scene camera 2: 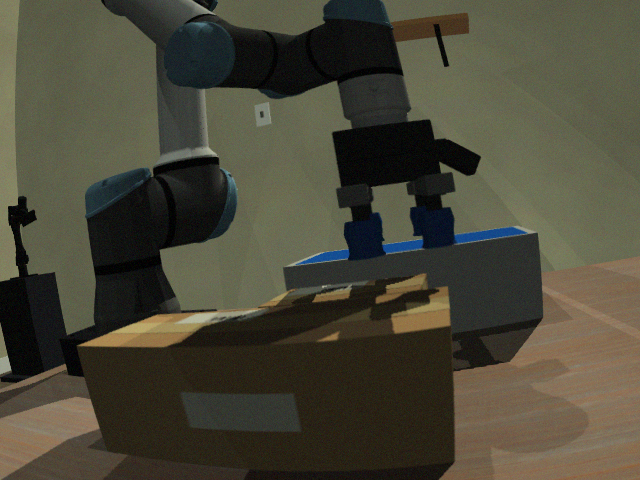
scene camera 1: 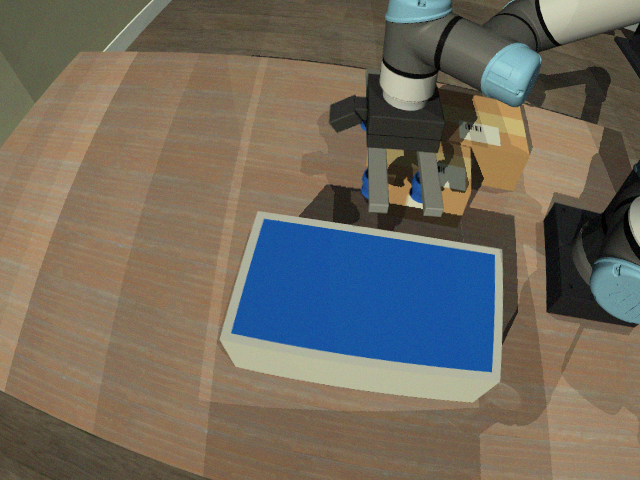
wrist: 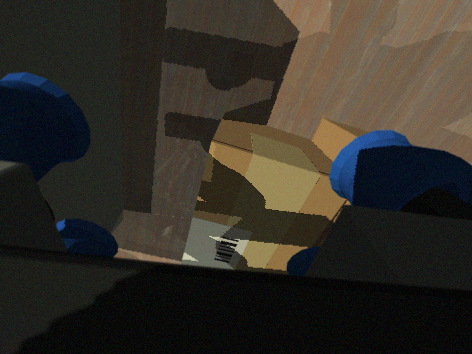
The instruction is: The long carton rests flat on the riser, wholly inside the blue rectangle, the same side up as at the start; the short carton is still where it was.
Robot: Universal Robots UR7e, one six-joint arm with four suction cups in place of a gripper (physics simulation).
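Places are measured from the arm's base along level axes (x left, y back, z up), in centimetres.
Pixels of known places: hand, its tool point: point(scene camera 2: 401, 243) point(scene camera 1: 395, 157) point(wrist: 209, 210).
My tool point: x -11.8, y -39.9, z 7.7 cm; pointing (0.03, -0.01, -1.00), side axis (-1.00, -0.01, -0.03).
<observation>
Behind a point stands the place of what it marks.
The long carton point(scene camera 1: 504, 165) @(x -19.2, y -17.8, z 0.4 cm) point(scene camera 2: 361, 408) @(x -36.1, y -35.8, z -1.0 cm) point(wrist: 327, 140) @(x -21.8, y -41.9, z -3.0 cm) lies flat on the table with its barcode label up. The short carton point(scene camera 1: 454, 205) @(x -9.3, y -28.9, z -0.1 cm) point(scene camera 2: 417, 283) @(x -17.7, y -40.9, z 4.1 cm) point(wrist: 285, 180) @(x -16.5, y -40.4, z 4.1 cm) lies beside it, between it and the riser point(scene camera 1: 361, 374) @(x 20.3, y -44.0, z 2.0 cm) point(scene camera 2: 496, 284) @(x -0.9, y -52.7, z -0.4 cm) point(wrist: 75, 40) @(x -0.2, y -46.6, z -0.7 cm). The blue rectangle point(scene camera 1: 361, 294) @(x 10.5, y -44.6, z 5.7 cm) point(scene camera 2: 491, 236) @(x 3.5, y -53.6, z 5.7 cm) on the riser's top is bare. My gripper point(scene camera 1: 391, 188) point(scene camera 2: 401, 236) @(x -11.8, y -39.9, z 7.7 cm) point(wrist: 210, 195) @(x -11.8, y -39.9, z 7.7 cm) is open, with its blue cups pointing down and holding nothing. It hangs over the short carton's area, with a gap below the cups in scene camera 2. It partly hides both cartons in scene camera 1.
The arm's black base point(scene camera 1: 563, 258) @(x 0.0, y -9.6, z 0.0 cm) stands right of the riser. A black stand point(scene camera 2: 33, 320) is at the far left in scene camera 2, and a wooden shelf point(scene camera 2: 434, 25) is on the wall. The cartons stand close together near the table's edge.
</observation>
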